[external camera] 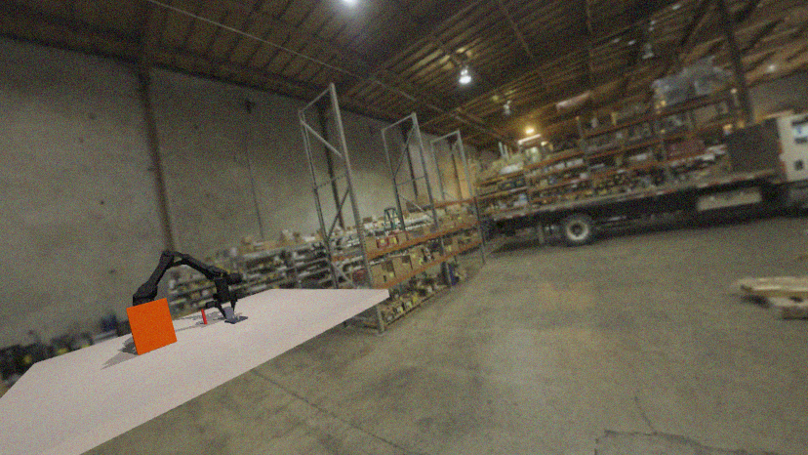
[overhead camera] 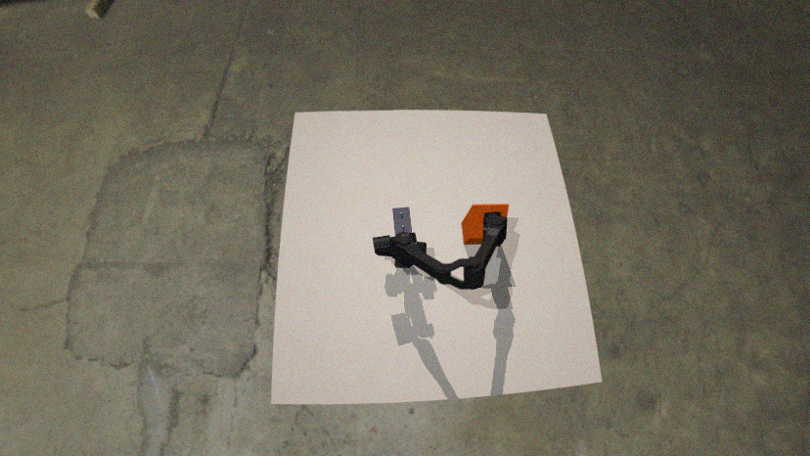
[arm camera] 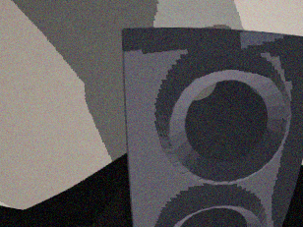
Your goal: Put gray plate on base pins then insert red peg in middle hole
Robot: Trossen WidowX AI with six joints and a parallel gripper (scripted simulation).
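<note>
My gripper tip is 11 cm past the red peg, 4 cm to the right of it and 3 cm below it. Round my gripper tip: gray plate: 3 cm above.
</note>
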